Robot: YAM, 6 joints.
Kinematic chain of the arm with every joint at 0, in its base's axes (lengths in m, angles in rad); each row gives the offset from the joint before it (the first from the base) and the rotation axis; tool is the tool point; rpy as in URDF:
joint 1: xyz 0 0 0.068 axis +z
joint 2: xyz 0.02 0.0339 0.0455 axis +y
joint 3: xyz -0.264 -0.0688 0 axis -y
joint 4: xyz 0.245 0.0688 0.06 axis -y
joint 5: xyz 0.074 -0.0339 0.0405 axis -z
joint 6: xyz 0.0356 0 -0.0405 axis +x
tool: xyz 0 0 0 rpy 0 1.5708 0
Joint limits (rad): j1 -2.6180..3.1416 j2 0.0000..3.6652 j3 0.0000..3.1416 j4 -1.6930..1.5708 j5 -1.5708..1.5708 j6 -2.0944..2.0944
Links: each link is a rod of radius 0.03 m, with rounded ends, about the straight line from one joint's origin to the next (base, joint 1, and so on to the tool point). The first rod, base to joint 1, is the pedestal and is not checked.
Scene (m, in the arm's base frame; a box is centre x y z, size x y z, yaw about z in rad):
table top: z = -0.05
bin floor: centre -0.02 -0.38 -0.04 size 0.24 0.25 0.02 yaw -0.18
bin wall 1: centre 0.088 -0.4 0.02 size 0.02 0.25 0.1 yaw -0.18
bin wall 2: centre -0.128 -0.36 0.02 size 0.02 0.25 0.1 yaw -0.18
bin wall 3: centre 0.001 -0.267 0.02 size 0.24 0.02 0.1 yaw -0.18
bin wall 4: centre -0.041 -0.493 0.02 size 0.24 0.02 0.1 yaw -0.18
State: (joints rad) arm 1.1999 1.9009 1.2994 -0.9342 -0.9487 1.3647
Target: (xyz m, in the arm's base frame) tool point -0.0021 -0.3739 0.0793
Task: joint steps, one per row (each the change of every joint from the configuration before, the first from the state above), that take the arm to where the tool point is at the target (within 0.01 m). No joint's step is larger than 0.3 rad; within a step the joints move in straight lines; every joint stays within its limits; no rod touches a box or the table.
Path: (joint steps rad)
1: -0.2841 0.0042 0.0108 0.0058 0.0205 0.0000
2: -0.2841 0.0042 0.0108 0.0058 0.0205 0.0000
3: -0.2840 0.0042 0.0108 0.0058 0.0205 0.0000
4: -0.2841 0.0041 0.0107 0.0057 0.0204 0.0000
5: -0.2841 0.0042 0.0108 0.0058 0.0205 0.0000
6: -0.2841 0.0042 0.0108 0.0058 0.0205 0.0000
7: -0.2841 0.0042 0.0108 0.0058 0.0205 0.0000
8: -0.2841 0.0042 0.0108 0.0058 0.0205 0.0000
9: -0.2840 0.0042 0.0108 0.0058 0.0205 0.0000
10: -0.2841 0.0042 0.0108 0.0058 0.0204 0.0000
11: 0.0011 0.2697 -0.0506 0.0539 0.0163 0.0000

